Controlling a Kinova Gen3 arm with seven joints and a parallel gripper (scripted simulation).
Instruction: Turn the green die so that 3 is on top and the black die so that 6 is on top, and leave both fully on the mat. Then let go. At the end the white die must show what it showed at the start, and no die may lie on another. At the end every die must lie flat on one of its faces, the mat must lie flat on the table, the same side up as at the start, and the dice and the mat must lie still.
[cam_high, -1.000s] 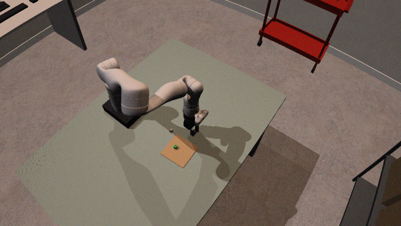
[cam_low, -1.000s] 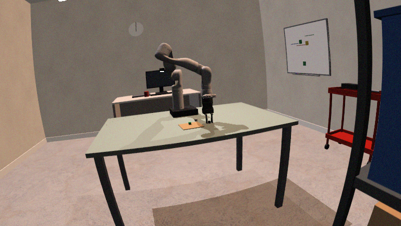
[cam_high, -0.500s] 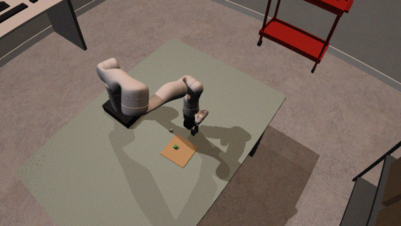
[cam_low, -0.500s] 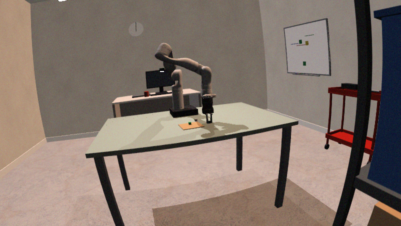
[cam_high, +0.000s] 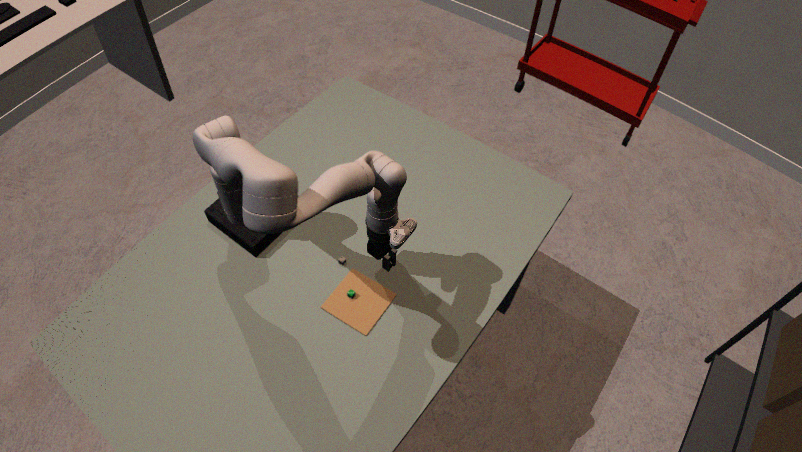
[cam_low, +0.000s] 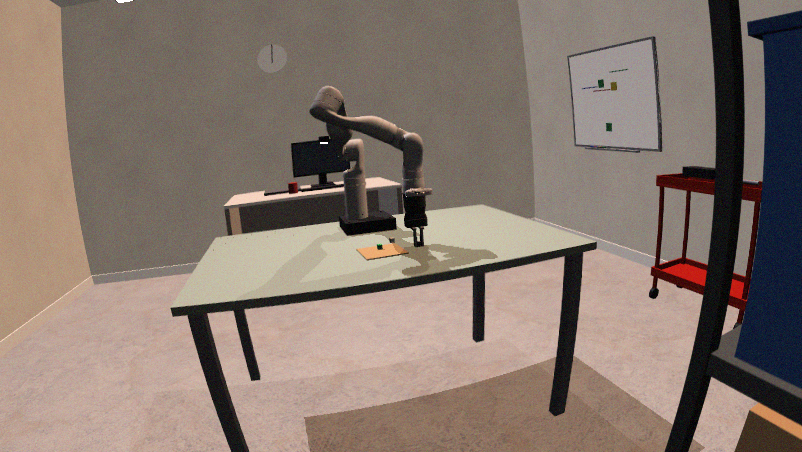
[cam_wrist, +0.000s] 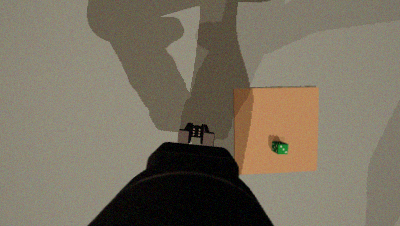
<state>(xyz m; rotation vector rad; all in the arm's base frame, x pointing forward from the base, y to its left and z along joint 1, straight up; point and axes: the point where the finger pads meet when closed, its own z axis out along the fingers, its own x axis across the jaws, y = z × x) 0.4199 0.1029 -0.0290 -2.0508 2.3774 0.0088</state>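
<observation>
My hand is 10 mm above the black die. From my hand the other things lie so: green die: 30 mm behind, 130 mm to the right, 10 mm below; white die: 110 mm behind, 60 mm to the right, 10 mm below; orange mat: 10 mm behind, 130 mm to the right, 20 mm below.
</observation>
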